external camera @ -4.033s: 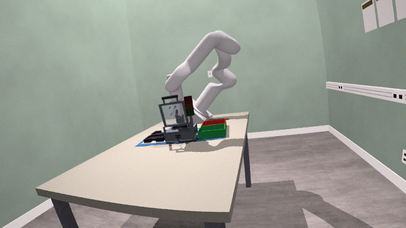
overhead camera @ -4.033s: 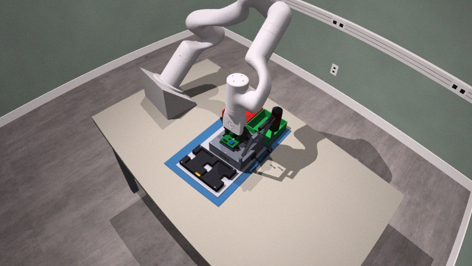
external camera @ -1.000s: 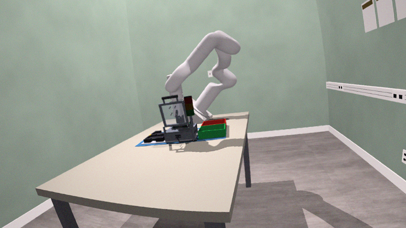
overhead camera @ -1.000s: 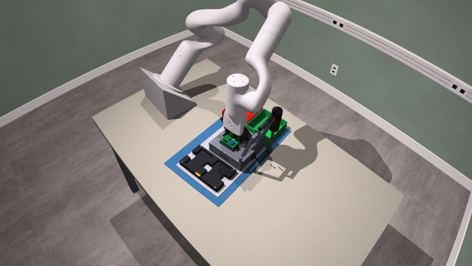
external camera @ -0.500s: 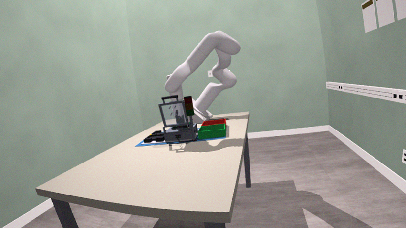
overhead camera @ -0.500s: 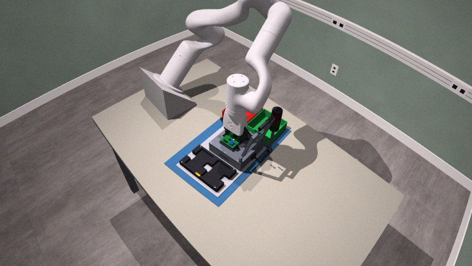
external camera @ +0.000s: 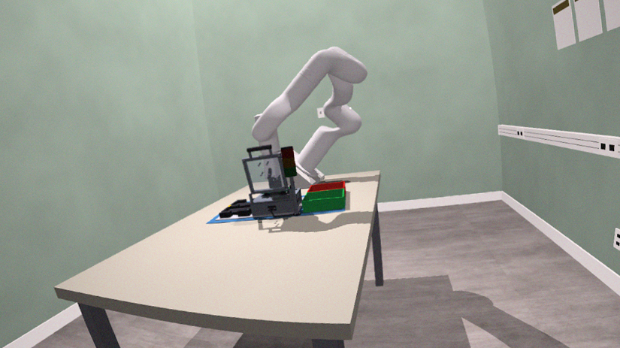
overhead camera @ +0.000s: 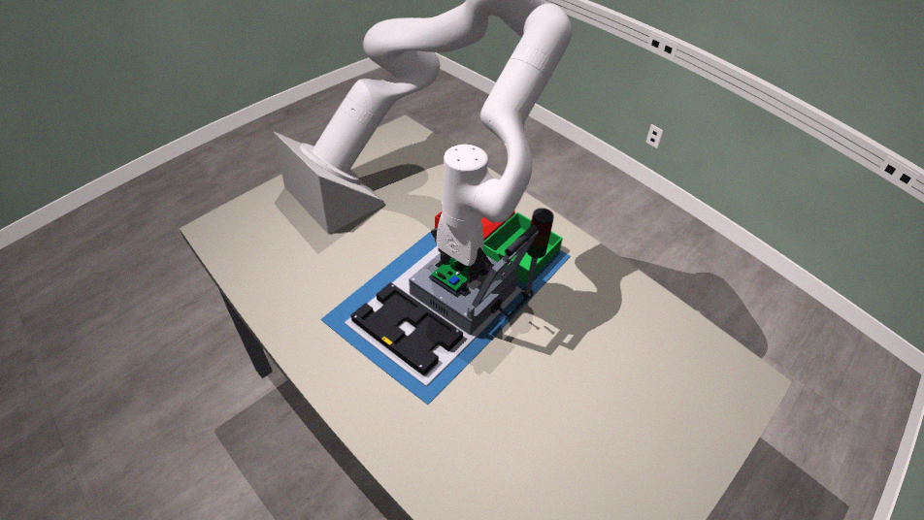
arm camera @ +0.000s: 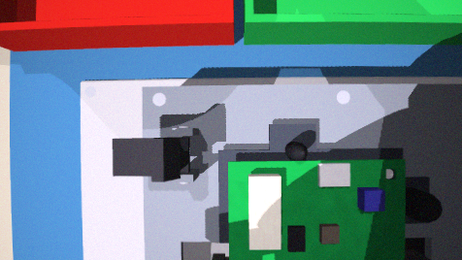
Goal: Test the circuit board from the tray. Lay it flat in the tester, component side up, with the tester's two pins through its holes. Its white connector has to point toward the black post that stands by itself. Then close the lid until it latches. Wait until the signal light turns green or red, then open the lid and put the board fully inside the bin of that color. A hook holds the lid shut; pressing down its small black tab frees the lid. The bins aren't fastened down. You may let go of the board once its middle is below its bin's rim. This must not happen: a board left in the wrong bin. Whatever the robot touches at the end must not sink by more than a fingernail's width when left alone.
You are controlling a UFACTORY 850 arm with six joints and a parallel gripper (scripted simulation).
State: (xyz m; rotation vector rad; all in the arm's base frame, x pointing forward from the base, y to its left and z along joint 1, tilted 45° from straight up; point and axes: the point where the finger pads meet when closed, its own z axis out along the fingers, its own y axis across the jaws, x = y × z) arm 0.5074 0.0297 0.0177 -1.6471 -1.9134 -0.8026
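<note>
Right now my hand is right at the green circuit board. Also, from my hand: black latch part 7 cm behind, 5 cm to the left, 1 cm above; then green bin 20 cm to the left, 7 cm below, 1 cm ahead; then lid 12 cm ahead, 10 cm above, 2 cm to the left.
</note>
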